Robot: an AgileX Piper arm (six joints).
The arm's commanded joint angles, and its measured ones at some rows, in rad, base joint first. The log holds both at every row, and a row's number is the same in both.
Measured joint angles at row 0:
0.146 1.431 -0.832 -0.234 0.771 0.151
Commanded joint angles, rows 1 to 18:
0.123 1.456 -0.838 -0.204 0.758 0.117
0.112 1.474 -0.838 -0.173 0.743 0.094
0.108 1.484 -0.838 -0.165 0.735 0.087
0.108 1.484 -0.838 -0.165 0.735 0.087
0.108 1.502 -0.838 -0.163 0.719 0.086
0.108 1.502 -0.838 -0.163 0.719 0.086
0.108 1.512 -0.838 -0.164 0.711 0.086
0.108 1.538 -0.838 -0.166 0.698 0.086
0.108 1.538 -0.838 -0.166 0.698 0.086
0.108 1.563 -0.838 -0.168 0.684 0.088
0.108 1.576 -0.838 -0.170 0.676 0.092
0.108 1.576 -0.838 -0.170 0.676 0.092
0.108 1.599 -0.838 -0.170 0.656 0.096
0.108 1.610 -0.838 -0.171 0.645 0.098
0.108 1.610 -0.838 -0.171 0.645 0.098
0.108 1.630 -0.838 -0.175 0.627 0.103
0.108 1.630 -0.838 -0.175 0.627 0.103
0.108 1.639 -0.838 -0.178 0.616 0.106
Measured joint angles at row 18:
0.115 1.626 -0.835 -0.170 0.637 0.104
